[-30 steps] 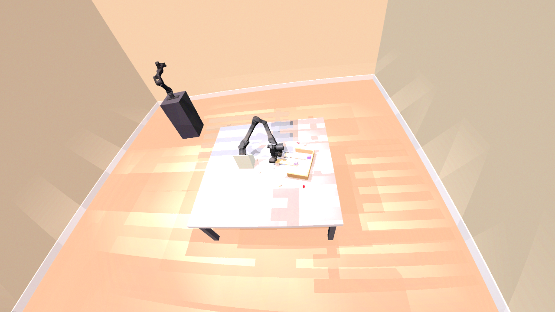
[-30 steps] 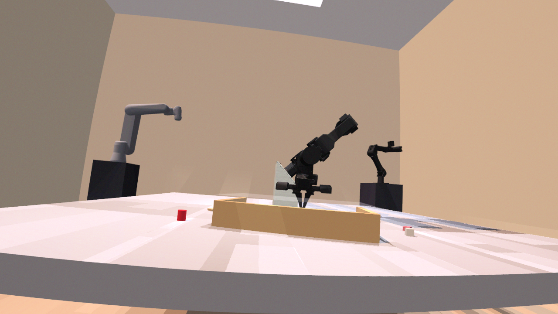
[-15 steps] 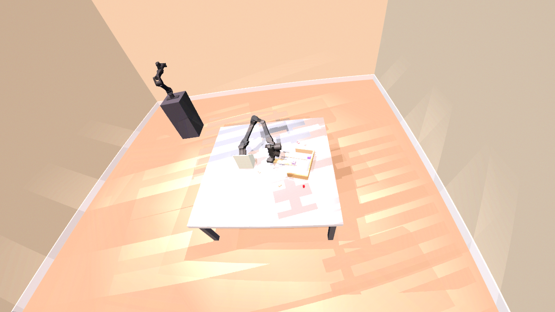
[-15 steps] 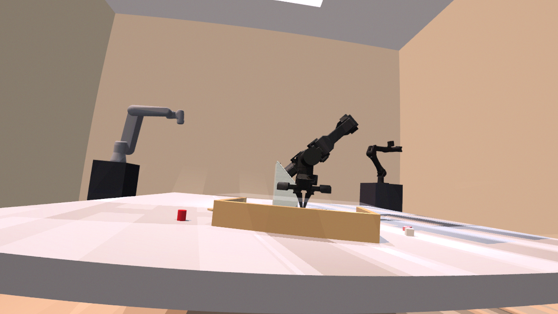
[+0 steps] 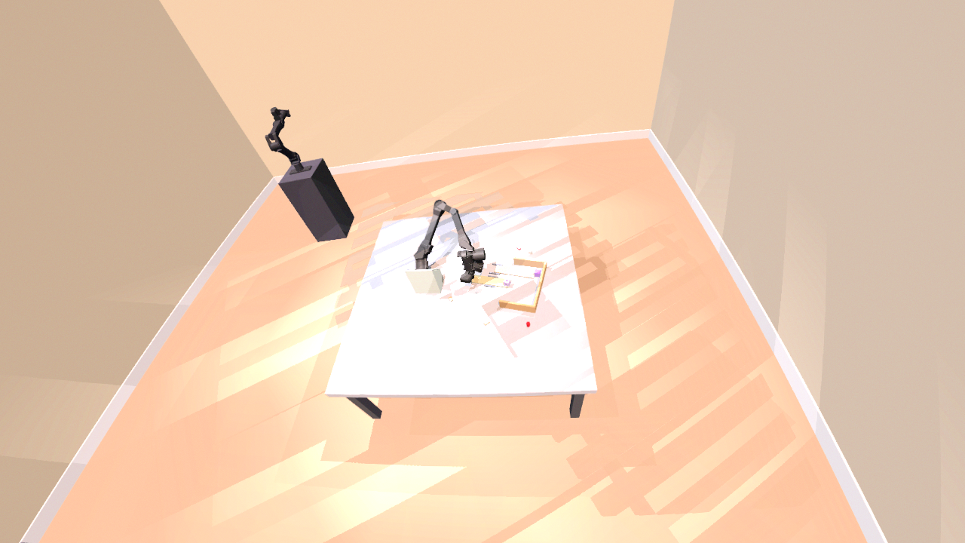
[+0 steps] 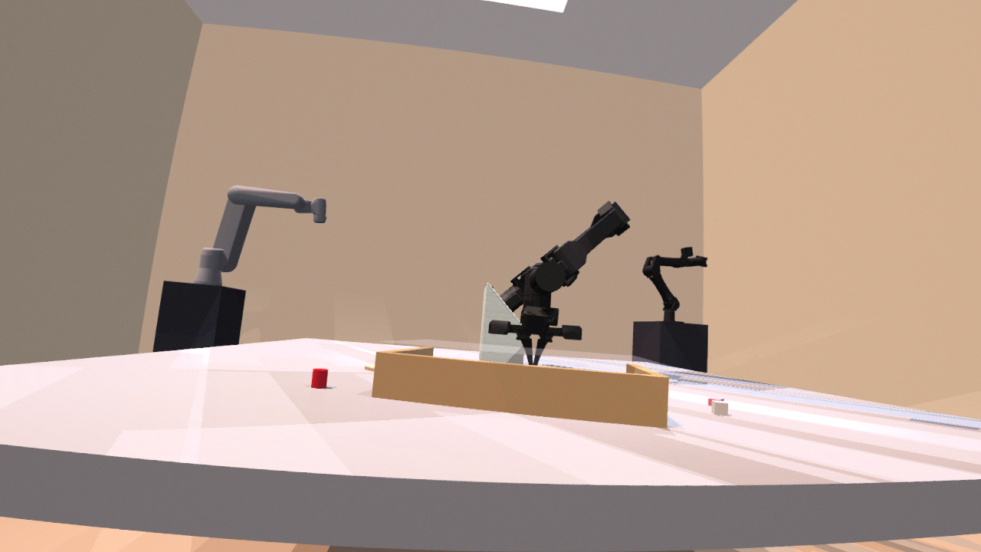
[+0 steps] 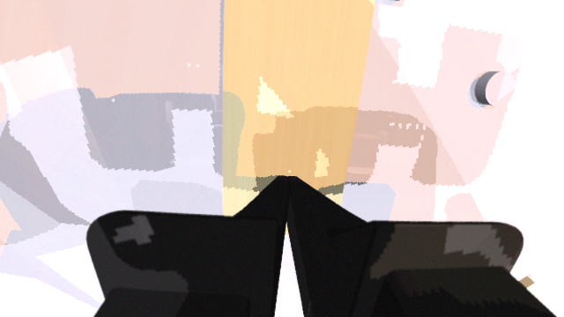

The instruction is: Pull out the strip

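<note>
Right now the pale wooden strip is 90 mm ahead of my gripper tip and 30 mm to the right of it.
</note>
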